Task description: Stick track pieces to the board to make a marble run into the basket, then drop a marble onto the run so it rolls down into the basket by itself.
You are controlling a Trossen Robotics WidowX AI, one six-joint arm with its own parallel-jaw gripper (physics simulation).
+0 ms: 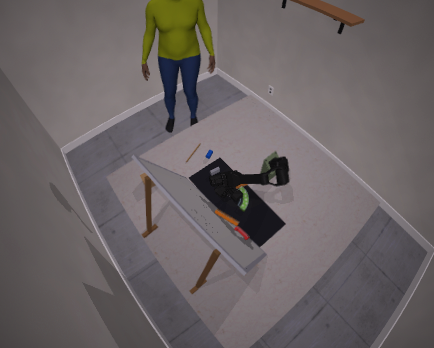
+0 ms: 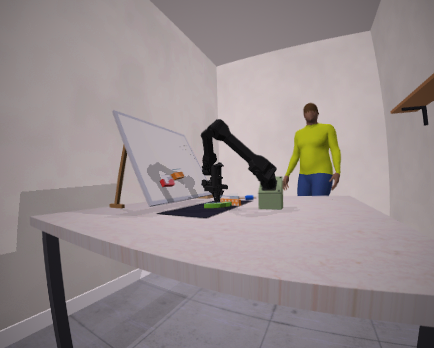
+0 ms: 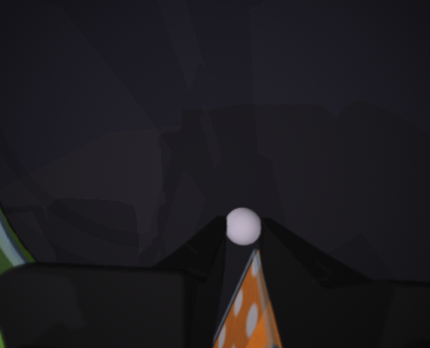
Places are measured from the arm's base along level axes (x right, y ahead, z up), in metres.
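Where they show: gripper, fingertip midpoint: [image 3: 242,226]; arm's base at its link origin: [image 1: 273,164] [image 2: 269,185].
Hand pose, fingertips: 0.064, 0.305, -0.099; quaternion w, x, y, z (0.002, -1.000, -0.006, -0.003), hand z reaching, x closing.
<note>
Things, the pixels of their top centre, and the offset from my fingertips, as dx, dy, dz. "*": a spot on its surface instead. Level surfaces: height alone.
- whitish marble at its top centre: [image 3: 244,235] +0.000, +0.001, +0.009
- black mat at its surface level: dz -0.007
- green curved track piece at a spot on its surface: [image 3: 7,257] * -0.093, -0.011, +0.015
- orange piece at a spot on its surface: [image 1: 226,217] * -0.157, +0.153, +0.171
- red piece at a spot on its surface: [image 2: 167,183] [image 1: 247,234] * -0.275, +0.118, +0.119
- grey block at its top centre: [image 1: 214,168] +0.165, -0.039, +0.044
- blue object at its top centre: [image 1: 209,152] [image 2: 249,195] +0.292, -0.096, +0.020
- thin brown stick at its top centre: [image 1: 193,152] +0.377, -0.031, -0.003
The whitish marble [image 3: 243,226] is low over or on the black mat [image 1: 266,220] [image 2: 182,212]; its exact height is unclear. My gripper [image 2: 216,201] [image 3: 242,226] points down with a fingertip against each side of the marble, shut on it. An orange dotted track piece [image 2: 231,201] [image 3: 251,312] lies on the mat close to the fingers. A green curved track piece [image 1: 244,199] [image 2: 216,205] [image 3: 7,257] lies beside them. On the tilted board [image 1: 177,192] [image 2: 145,145] sit an orange piece [image 1: 226,217] [image 2: 177,175] and, lower, a red piece [image 1: 242,233] [image 2: 167,183], possibly the basket.
A grey block [image 1: 215,171] lies at the mat's far end. A blue object [image 1: 209,154] [image 2: 249,197] and a thin brown stick [image 1: 193,153] lie beyond it. A green box [image 2: 270,200] stands by the arm's base. Wooden legs [image 1: 148,205] [image 2: 121,175] support the board. A person [image 1: 179,35] [image 2: 316,150] stands behind the table.
</note>
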